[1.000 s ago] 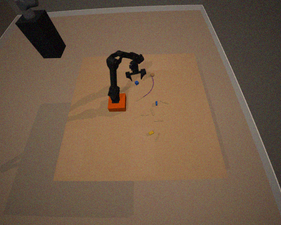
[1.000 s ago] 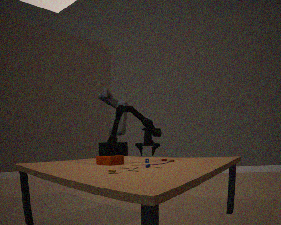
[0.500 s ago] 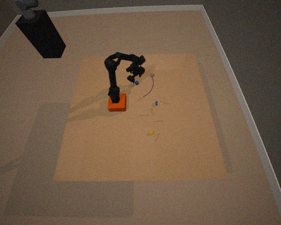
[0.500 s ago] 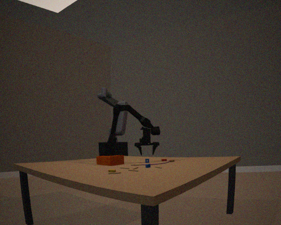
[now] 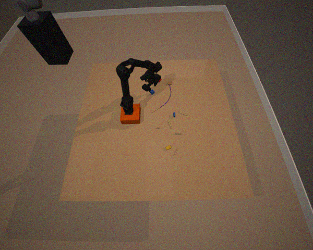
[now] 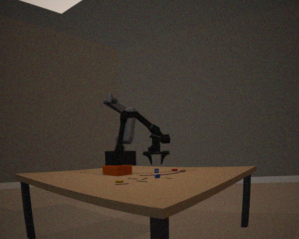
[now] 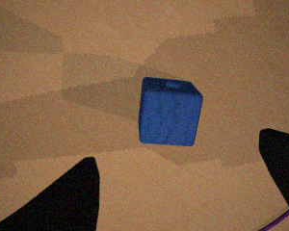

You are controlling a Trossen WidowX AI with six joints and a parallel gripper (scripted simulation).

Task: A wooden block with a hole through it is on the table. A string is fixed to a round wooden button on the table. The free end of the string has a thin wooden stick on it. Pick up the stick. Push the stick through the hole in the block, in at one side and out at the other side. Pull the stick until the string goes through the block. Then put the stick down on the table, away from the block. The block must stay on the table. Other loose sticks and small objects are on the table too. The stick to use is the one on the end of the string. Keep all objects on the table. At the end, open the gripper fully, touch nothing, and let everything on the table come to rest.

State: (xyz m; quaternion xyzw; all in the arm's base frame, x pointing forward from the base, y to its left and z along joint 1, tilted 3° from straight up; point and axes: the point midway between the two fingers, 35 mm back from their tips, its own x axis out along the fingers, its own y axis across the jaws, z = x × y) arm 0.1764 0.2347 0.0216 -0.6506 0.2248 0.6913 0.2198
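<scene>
My gripper tip is 50 mm short of the thin wooden stick, 170 mm to the left of it and 60 mm above it. From my gripper tip the other things lie so: yellow piece 140 mm ahead, 510 mm to the right, 50 mm below; then round wooden button 160 mm ahead, 120 mm to the left, 50 mm below; then red piece 60 mm ahead, 150 mm to the left, 50 mm below.
</scene>
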